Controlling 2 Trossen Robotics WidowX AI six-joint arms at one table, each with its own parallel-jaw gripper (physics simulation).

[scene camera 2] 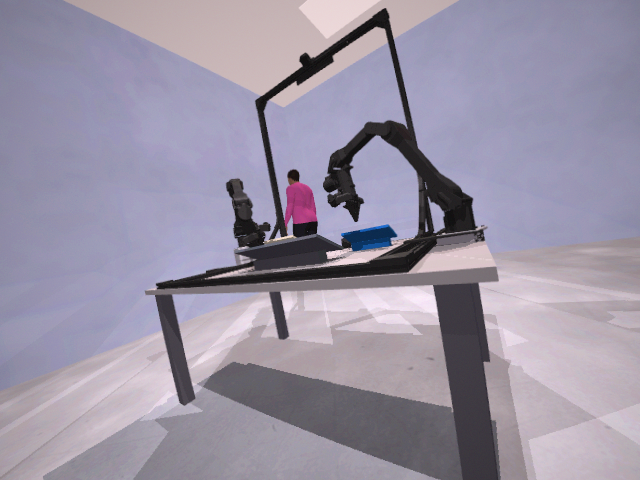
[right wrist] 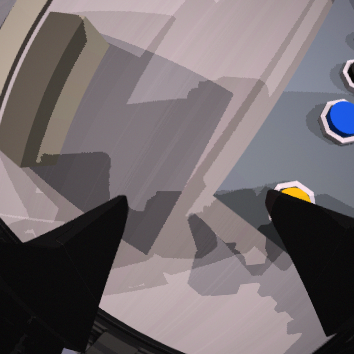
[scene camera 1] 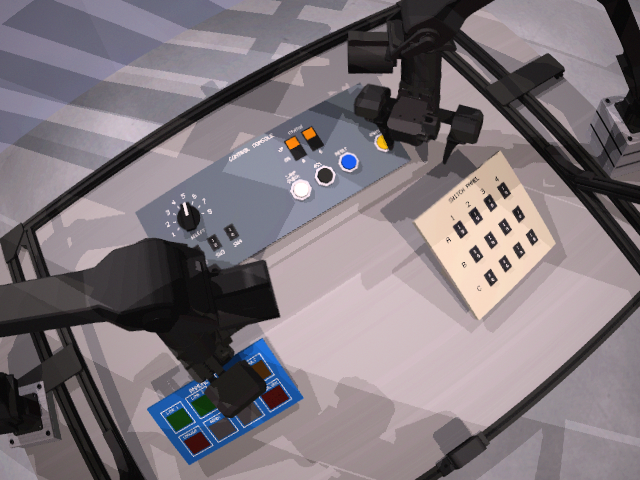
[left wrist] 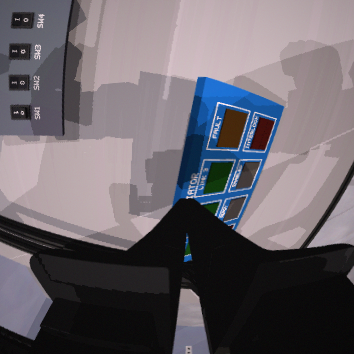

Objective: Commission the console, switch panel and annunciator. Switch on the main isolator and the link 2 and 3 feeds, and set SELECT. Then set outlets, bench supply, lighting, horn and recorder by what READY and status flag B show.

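Frame: origin at the left arm's base, x back, y down, z right, level; centimetres.
Seen in the pictures: left gripper, fingertip midpoint: (scene camera 2: 356,221) (scene camera 1: 209,362) (left wrist: 185,204); right gripper, fingertip midpoint: (right wrist: 197,199) (scene camera 1: 418,155); left arm's base, origin of the base link: (scene camera 2: 461,230) (scene camera 1: 25,414); right arm's base, origin of the base link: (scene camera 2: 243,247) (scene camera 1: 635,116).
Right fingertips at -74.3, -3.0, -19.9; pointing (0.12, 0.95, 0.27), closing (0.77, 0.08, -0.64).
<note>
Offsets run from my right fingertips to a thing's top centre, as dx, dy, dz.
The grey control console (scene camera 1: 263,217) (scene camera 2: 289,249) (left wrist: 50,75) (right wrist: 255,160) has its SELECT knob @[+35.7, -4.3, -1.0] (scene camera 1: 188,217) pointing near 5. Both status flags (scene camera 1: 292,143) (scene camera 1: 309,133) show orange upper halves. The yellow ENABLE button @[+4.0, -0.8, -4.1] (scene camera 1: 382,142) (right wrist: 296,195) is partly covered by a right finger. The tan switch panel (scene camera 1: 457,258) carries three rows of rockers, too small to read. The blue annunciator @[+38.7, -2.4, +25.8] (scene camera 1: 281,364) (scene camera 2: 369,231) (left wrist: 200,90) has dull tiles; READY looks grey. My left gripper (left wrist: 185,204) (scene camera 2: 355,219) is shut and empty above it. My right gripper (scene camera 1: 417,155) (right wrist: 197,199) is open and empty by the console's ENABLE end.
White @[+18.6, -0.9, -0.4] (scene camera 1: 300,189), black @[+14.5, -0.9, -1.4] (scene camera 1: 324,175) and blue @[+10.4, -0.9, -2.4] (scene camera 1: 348,162) buttons line the console. SW1 @[+39.0, +0.0, +4.4] (left wrist: 20,112) to SW4 @[+30.3, -0.3, +2.3] (left wrist: 22,20) show in the left wrist view. A black frame (scene camera 1: 206,119) borders the table. A person in pink (scene camera 2: 301,204) stands behind the table.
</note>
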